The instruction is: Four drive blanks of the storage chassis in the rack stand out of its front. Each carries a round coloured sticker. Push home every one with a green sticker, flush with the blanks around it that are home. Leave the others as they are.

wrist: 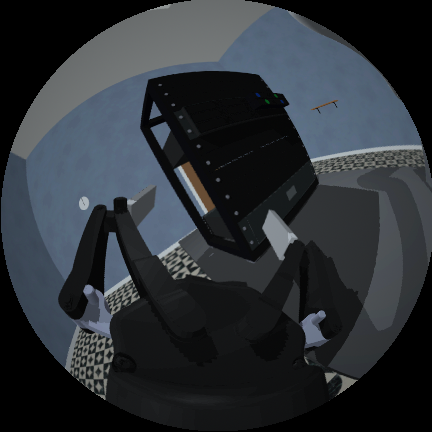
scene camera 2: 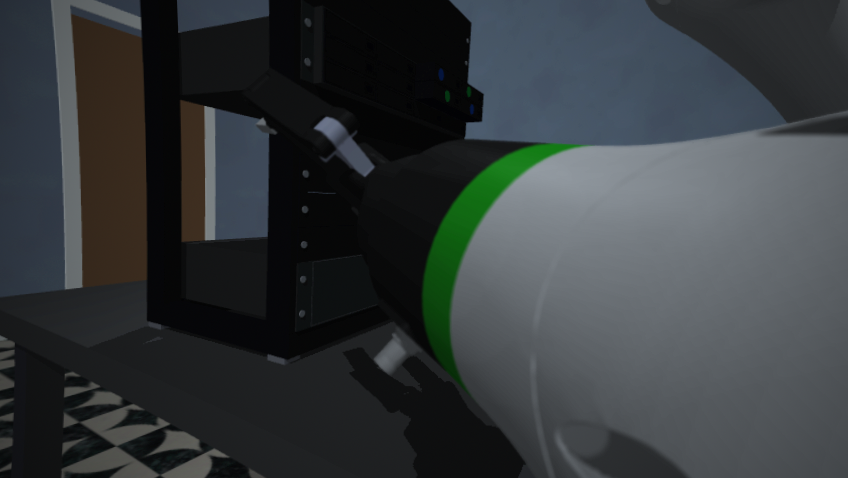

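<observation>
The black storage chassis (scene camera 2: 380,74) (wrist: 220,109) sits high in the rack (scene camera 2: 281,213) (wrist: 212,176). Four blanks stand out near its right end, close together. They carry a blue sticker (scene camera 2: 440,74) (wrist: 257,94) at upper left, a green sticker (scene camera 2: 447,96) (wrist: 267,101) at lower left, another green sticker (scene camera 2: 468,91) (wrist: 275,95) at upper right and another blue sticker (scene camera 2: 471,109) (wrist: 282,101) at lower right. My gripper (wrist: 211,207) is open and empty, in front of the rack's lower left part, away from the blanks. In the scene view the arm's wrist hides part of it.
The rack stands on a dark table (scene camera 2: 207,385) (wrist: 350,215). A dark grey unit (scene camera 2: 338,290) (wrist: 310,180) fills the rack's bottom. The arm's white wrist (scene camera 2: 641,267) covers much of the scene view. A brown door (scene camera 2: 109,154) is behind the rack, and a small wall shelf (wrist: 325,105) hangs beyond it.
</observation>
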